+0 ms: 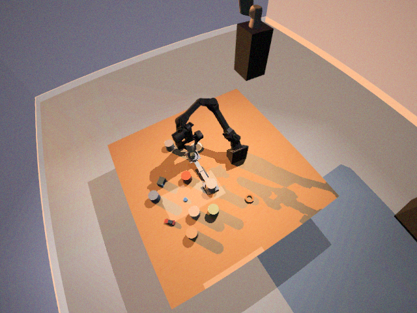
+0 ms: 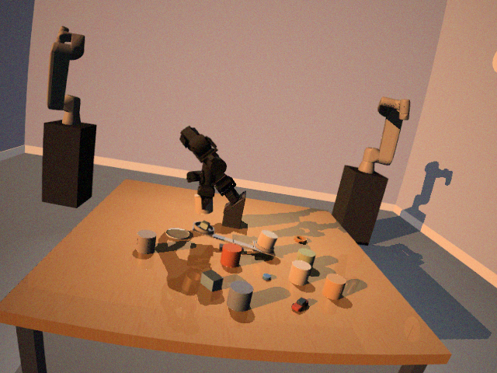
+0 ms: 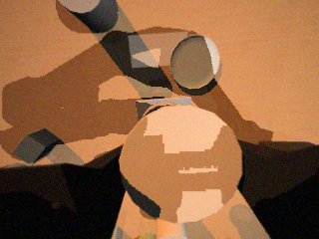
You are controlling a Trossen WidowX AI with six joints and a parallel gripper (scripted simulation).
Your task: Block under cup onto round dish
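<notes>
The pale green block is 8 cm below my gripper tip and 2 cm to the left of it. From my gripper tip the other things lie so: small balance: 14 cm to the left, 13 cm below; round dish: 16 cm below, 9 cm to the right, 7 cm behind; red cylinder: 13 cm below, 11 cm to the left, 11 cm ahead.
</notes>
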